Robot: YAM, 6 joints.
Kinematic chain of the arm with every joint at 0, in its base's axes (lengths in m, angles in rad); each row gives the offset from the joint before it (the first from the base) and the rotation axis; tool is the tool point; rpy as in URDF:
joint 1: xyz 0 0 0.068 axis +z
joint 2: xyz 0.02 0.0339 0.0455 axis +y
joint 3: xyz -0.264 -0.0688 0 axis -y
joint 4: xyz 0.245 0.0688 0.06 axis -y
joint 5: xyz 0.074 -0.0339 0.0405 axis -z
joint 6: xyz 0.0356 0 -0.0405 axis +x
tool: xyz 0 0 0 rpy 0 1.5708 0
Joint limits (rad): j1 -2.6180..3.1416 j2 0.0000..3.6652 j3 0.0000..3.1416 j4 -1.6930..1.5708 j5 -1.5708..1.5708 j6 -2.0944..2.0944
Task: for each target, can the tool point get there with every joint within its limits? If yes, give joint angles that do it. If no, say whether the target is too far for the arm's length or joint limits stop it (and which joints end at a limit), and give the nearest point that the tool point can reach.
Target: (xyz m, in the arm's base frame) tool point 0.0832 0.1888 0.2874
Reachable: yes | joints 1.2998 1.0347 0.8436 -0.5819 0.9827 0.6492
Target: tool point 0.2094 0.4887 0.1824
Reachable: yes | joints 1.1569 2.6092 2.5221 -1.1585 -0.1362 -0.6293
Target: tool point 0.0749 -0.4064 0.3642
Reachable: yes | joints -1.3814 1.7729 1.2874 0.9945 0.0821 1.7013
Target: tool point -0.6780 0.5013 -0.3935
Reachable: no: too far | nearest point -0.4460 0.3298 -0.2115 | short by 0.341 m
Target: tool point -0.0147 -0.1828 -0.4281
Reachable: no: joint limits stop it (at a limit: joint 2) | nearest point -0.0154 -0.1911 -0.3758 | short by 0.053 m
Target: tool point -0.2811 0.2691 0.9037
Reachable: no: too far | nearest point -0.2058 0.1970 0.6805 | short by 0.246 m
